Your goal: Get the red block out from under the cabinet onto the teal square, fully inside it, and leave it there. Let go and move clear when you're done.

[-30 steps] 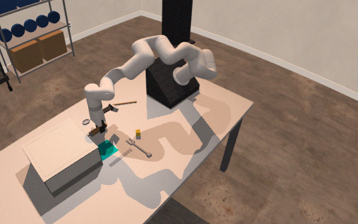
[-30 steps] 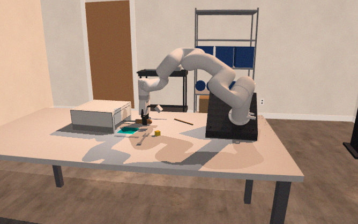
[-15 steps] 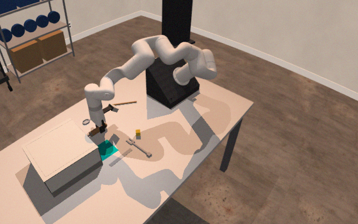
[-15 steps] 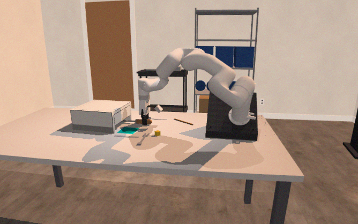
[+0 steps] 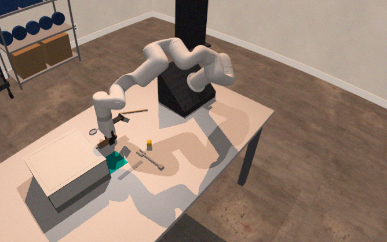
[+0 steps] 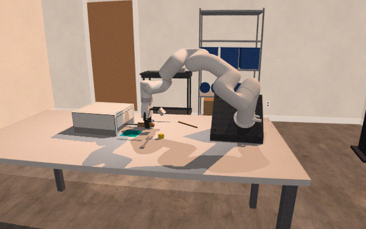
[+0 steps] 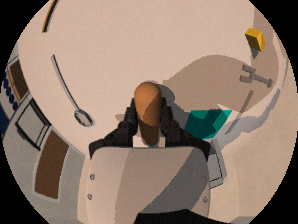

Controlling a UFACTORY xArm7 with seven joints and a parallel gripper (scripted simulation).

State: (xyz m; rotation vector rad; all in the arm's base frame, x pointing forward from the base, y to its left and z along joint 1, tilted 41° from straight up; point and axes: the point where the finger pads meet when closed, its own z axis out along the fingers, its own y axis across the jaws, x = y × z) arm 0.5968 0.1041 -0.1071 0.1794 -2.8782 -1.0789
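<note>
Now: hand 60 mm short of the teal square, 130 mm to the right of it and 20 mm above it. Round my hand: yellow block: 150 mm behind, 140 mm to the left, 10 mm below; then long hook tool: 150 mm ahead, 50 mm to the left, 10 mm below; then flat grey bar: 10 mm ahead, 220 mm to the left, 20 mm below.
</note>
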